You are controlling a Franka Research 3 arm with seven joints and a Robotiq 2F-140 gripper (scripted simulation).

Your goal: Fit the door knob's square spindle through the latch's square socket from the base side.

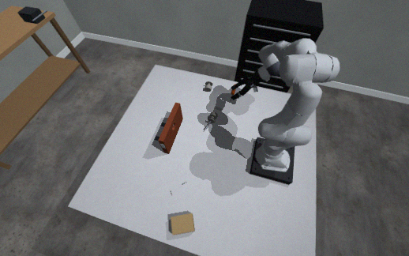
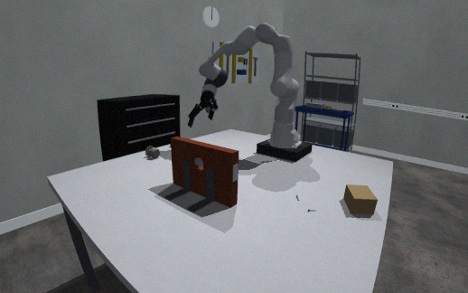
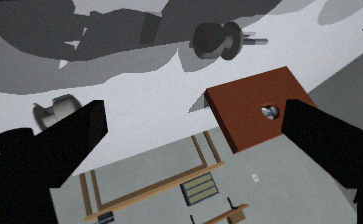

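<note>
Right now the grey door knob is 160 mm to the left of my hand, 160 mm below it and 100 mm ahead of it. The rest, counted from my hand: cardboard box 880 mm to the left, 160 mm below, 40 mm ahead; then orange-handled screwdriver 180 mm below, 150 mm to the right, 20 mm ahead; then red-brown wooden door block 360 mm to the left, 320 mm ahead, 80 mm below.
</note>
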